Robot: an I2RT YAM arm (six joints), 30 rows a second.
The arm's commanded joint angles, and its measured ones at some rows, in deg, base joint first. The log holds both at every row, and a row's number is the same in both.
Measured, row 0:
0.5 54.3 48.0 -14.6 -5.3 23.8
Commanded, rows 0 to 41:
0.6 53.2 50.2 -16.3 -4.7 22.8
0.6 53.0 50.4 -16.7 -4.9 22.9
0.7 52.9 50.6 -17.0 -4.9 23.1
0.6 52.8 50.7 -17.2 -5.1 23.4
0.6 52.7 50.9 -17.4 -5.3 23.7
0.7 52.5 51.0 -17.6 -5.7 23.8
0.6 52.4 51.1 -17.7 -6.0 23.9
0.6 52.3 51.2 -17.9 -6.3 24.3
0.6 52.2 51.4 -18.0 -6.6 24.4
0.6 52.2 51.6 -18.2 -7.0 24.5
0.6 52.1 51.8 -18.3 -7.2 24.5
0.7 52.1 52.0 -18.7 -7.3 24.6
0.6 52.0 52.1 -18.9 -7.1 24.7
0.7 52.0 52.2 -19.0 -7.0 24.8
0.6 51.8 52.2 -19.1 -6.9 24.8
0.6 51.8 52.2 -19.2 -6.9 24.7
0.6 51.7 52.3 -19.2 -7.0 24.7
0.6 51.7 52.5 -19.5 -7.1 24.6
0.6 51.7 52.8 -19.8 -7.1 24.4
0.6 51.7 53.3 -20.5 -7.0 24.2
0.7 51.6 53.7 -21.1 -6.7 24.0
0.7 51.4 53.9 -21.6 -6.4 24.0
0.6 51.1 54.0 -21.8 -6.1 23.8
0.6 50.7 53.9 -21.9 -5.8 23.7
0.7 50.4 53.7 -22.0 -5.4 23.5
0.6 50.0 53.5 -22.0 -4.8 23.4
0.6 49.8 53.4 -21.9 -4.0 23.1
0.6 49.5 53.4 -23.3 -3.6 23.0
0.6 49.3 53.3 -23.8 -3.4 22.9
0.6 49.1 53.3 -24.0 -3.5 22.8
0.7 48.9 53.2 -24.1 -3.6 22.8
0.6 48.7 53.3 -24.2 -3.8 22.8
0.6 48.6 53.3 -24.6 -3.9 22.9
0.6 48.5 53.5 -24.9 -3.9 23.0
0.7 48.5 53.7 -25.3 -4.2 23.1
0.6 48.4 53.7 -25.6 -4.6 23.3
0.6 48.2 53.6 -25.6 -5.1 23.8
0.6 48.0 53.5 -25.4 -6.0 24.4
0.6 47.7 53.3 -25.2 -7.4 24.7
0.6 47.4 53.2 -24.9 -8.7 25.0
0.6 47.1 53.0 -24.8 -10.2 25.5
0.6 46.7 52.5 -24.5 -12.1 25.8
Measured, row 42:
0.5 48.0 52.5 -24.6 -7.2 24.4
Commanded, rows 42 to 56:
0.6 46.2 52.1 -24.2 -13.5 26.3
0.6 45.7 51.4 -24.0 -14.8 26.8
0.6 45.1 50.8 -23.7 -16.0 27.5
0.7 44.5 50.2 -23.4 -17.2 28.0
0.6 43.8 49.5 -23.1 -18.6 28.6
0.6 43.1 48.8 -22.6 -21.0 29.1
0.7 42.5 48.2 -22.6 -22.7 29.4
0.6 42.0 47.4 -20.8 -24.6 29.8
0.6 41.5 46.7 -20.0 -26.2 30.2
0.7 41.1 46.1 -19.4 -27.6 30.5
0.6 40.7 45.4 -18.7 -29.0 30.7
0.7 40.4 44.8 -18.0 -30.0 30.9
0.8 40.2 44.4 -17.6 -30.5 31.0
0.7 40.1 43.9 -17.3 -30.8 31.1
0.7 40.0 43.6 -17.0 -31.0 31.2
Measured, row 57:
0.5 40.7 44.6 -20.1 -26.7 30.0
